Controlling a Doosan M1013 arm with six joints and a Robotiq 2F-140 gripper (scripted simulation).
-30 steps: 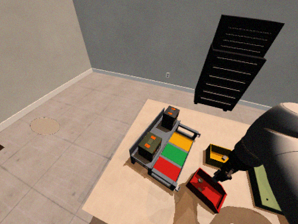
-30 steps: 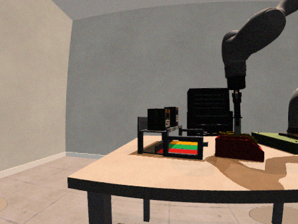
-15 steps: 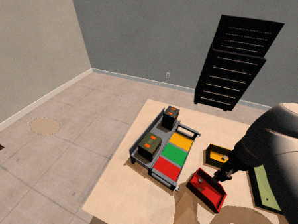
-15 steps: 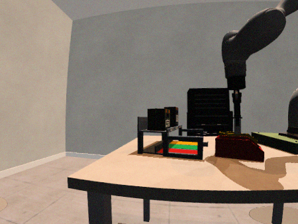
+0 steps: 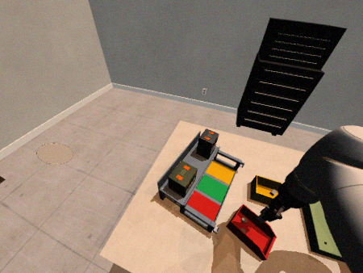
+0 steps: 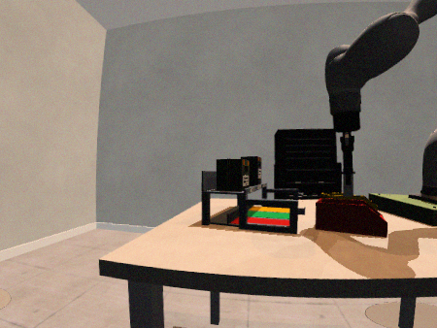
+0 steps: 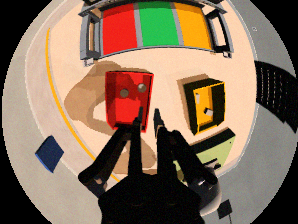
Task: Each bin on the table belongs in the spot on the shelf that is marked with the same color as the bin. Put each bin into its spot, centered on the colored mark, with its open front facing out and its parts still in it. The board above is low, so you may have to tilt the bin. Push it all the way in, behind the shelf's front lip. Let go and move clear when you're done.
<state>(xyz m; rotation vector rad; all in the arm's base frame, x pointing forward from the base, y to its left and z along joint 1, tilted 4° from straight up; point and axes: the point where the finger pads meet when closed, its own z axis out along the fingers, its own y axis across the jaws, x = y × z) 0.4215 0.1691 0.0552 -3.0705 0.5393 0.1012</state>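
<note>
Now: the red bin 8 cm below my hand, 5 cm to the left of it and 1 cm ahead of it. From my hand the other things lie so: yellow bin: 16 cm to the right, 8 cm below, 5 cm behind; then dark box: 32 cm ahead, 21 cm to the right, 4 cm above.
</note>
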